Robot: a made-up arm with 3 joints. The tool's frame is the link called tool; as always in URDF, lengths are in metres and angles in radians.
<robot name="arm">
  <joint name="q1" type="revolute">
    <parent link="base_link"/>
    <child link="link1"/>
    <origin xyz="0 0 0.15" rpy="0 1.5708 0"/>
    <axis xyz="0 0 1"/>
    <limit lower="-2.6" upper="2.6"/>
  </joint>
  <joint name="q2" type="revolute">
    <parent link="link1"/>
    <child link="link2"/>
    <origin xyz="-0.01 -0.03 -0.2" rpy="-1.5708 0 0"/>
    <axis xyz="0 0 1"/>
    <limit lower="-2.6" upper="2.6"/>
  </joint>
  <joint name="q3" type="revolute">
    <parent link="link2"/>
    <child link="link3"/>
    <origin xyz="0.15 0.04 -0.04" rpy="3.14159 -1.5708 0"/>
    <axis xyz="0 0 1"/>
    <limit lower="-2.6" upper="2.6"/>
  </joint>
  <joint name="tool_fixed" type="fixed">
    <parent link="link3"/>
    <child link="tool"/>
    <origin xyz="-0.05 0.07 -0.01" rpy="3.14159 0 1.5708"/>
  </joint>
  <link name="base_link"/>
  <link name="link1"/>
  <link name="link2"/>
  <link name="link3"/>
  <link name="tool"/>
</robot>
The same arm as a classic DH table. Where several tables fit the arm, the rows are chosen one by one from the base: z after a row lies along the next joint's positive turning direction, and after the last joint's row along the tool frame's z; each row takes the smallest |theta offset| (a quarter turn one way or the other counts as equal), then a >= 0, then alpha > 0; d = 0 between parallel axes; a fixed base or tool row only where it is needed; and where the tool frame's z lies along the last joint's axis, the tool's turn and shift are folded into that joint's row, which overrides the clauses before.
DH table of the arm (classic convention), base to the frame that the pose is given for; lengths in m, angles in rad. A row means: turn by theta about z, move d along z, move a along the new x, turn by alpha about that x. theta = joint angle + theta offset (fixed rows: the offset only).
base (fixed): theta offset 1.5708  d 0.15  a 0  alpha 1.5708
q1: theta offset 1.5708  d -0.2  a 0.01  alpha 1.5708
q2: theta offset -1.5708  d -0.07  a 0.04  alpha 1.5708
q3: theta offset 0.6202  d 0  a -0.086  alpha 3.1416
tool (fixed): theta offset -2.5213  d -0.14  a 0  alpha 0
Joint limits (rad, base to tool): -2.6..2.6 -2.6..2.6 -2.6..2.6

